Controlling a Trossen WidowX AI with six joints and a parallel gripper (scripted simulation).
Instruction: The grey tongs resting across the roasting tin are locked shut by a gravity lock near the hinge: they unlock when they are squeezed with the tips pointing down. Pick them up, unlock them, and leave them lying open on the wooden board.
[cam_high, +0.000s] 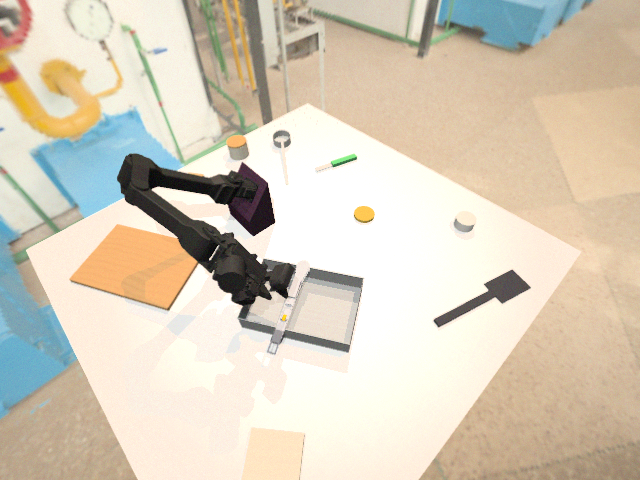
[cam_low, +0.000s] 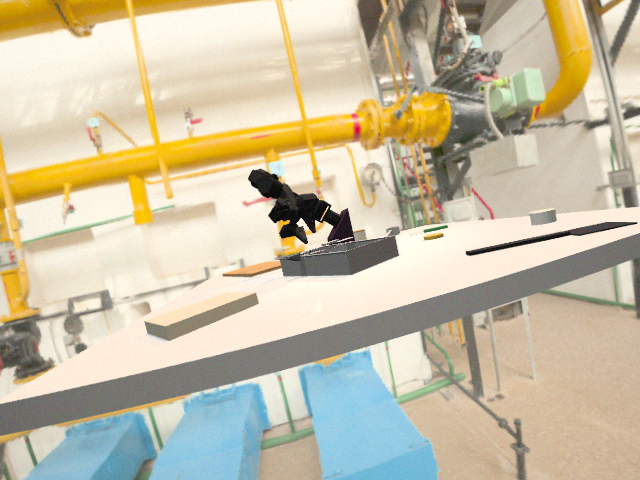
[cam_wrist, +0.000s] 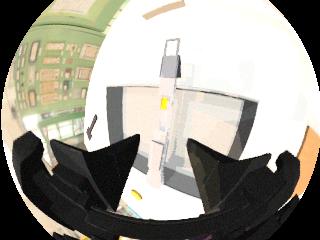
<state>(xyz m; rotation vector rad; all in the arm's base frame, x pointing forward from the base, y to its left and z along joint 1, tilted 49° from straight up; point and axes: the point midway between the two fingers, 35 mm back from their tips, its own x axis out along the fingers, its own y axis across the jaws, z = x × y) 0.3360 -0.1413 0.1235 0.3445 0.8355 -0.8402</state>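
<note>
My gripper tip is 4 cm short of the yellow lock piece, 3 cm above it and 2 cm to the left of it. Round my gripper tip: wooden board (46 cm behind, 21 cm to the right, 9 cm below); pale block (28 cm ahead, 27 cm to the right, 9 cm below); grey roasting tin (7 cm below, 6 cm to the left, 2 cm ahead).
</note>
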